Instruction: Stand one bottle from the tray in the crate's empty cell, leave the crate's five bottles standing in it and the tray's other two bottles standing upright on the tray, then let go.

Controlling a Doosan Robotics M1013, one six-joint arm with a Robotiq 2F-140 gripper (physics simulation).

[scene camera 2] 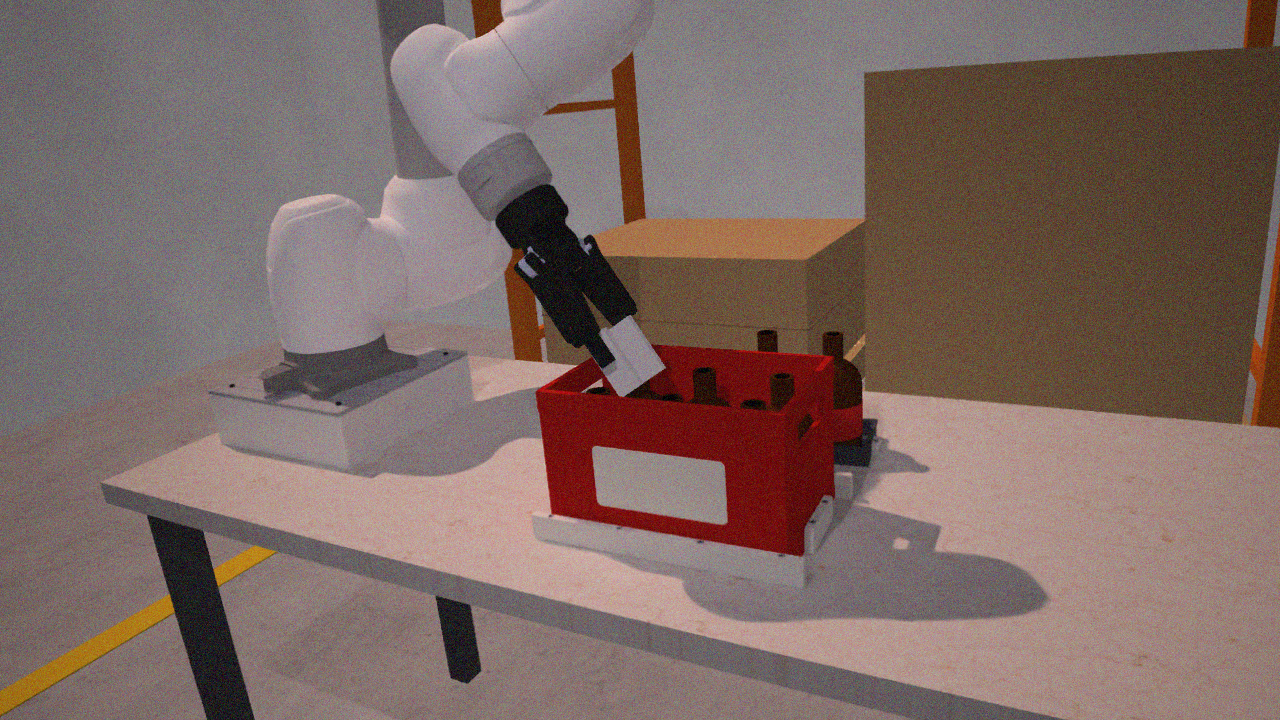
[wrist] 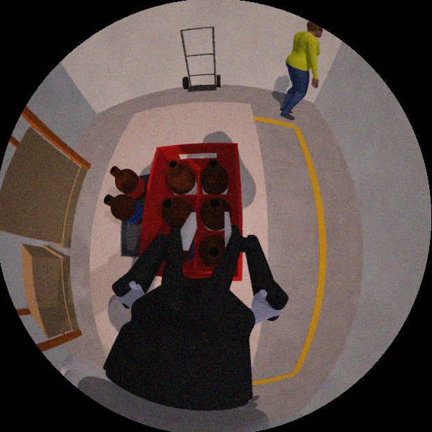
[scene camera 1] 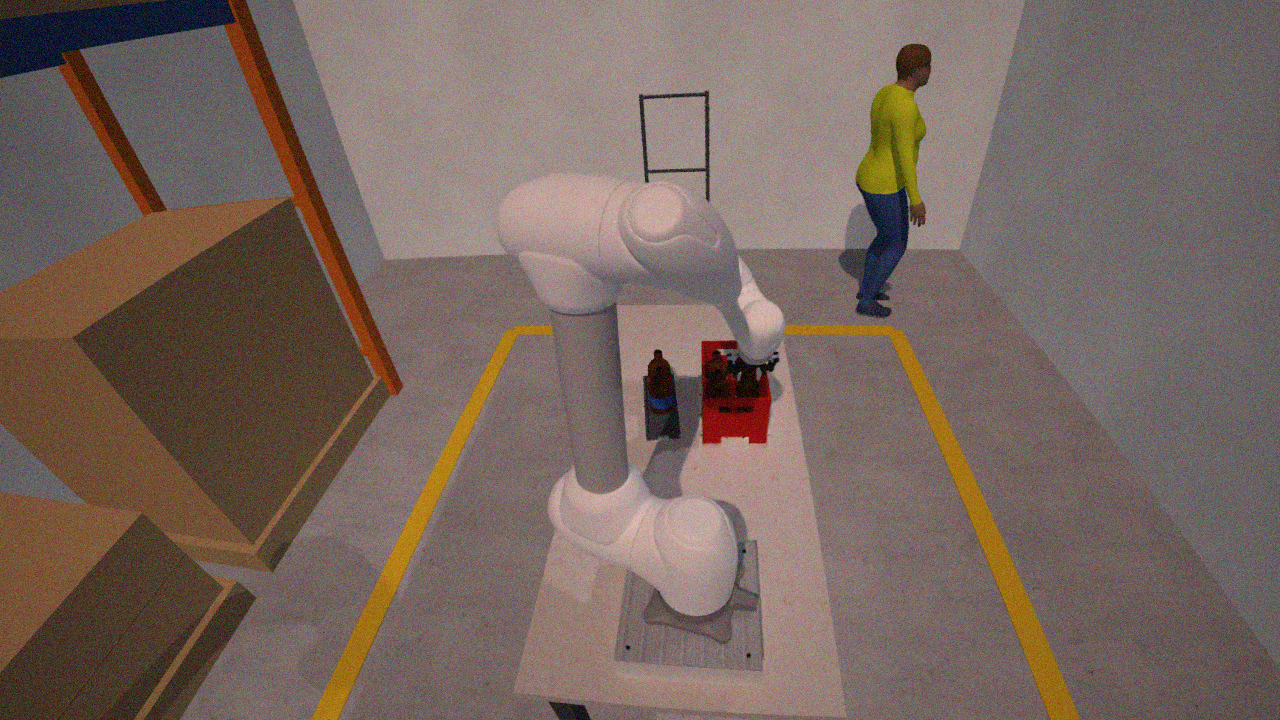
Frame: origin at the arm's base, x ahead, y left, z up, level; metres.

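Seen in the pictures: gripper, fingertip midpoint: point(scene camera 2: 643, 382) point(scene camera 1: 748, 375); arm's base at its link origin: point(scene camera 2: 340, 372) point(scene camera 1: 695, 594).
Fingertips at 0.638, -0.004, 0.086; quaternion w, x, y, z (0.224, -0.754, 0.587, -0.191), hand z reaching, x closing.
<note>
Offsets run from my fingertips to a thing's top centre, as dx, dy, dz. "spot": to the spot under its first point. Level surfaces: height alone.
The red crate @[+0.025, +0.045, +0.001] point(scene camera 1: 735, 428) point(scene camera 2: 572, 447) point(wrist: 239, 167) stands on the table. In the wrist view, bottles stand in its far left point(wrist: 180, 179), far right point(wrist: 214, 179), middle left point(wrist: 176, 212) and middle right point(wrist: 215, 216) cells. A bottle point(wrist: 212, 251) stands in the near right cell; a finger mostly hides a blue-labelled bottle point(wrist: 190, 252) in the near left cell. My gripper point(scene camera 2: 640, 379) point(wrist: 209, 219) is partly open and empty, tilted, its tips at the crate's rim height. A red-labelled bottle @[+0.071, +0.292, -0.014] point(scene camera 2: 845, 398) point(wrist: 127, 181) and a blue-labelled bottle @[-0.010, +0.265, -0.014] point(scene camera 1: 659, 385) point(wrist: 123, 207) stand upright on the dark tray @[spot: -0.110, +0.230, -0.169] point(scene camera 1: 663, 430) point(wrist: 131, 240).
White locating strips @[spot: +0.059, -0.053, -0.156] point(scene camera 2: 666, 548) edge the crate's base on the table @[dz -0.174] point(scene camera 1: 738, 483) point(scene camera 2: 1074, 501). Large boxes point(scene camera 1: 223, 358) point(scene camera 2: 1065, 232) stand beyond the table's tray side. A person in yellow point(scene camera 1: 895, 138) point(wrist: 304, 50) and a hand truck point(wrist: 200, 55) are beyond the table's far end.
</note>
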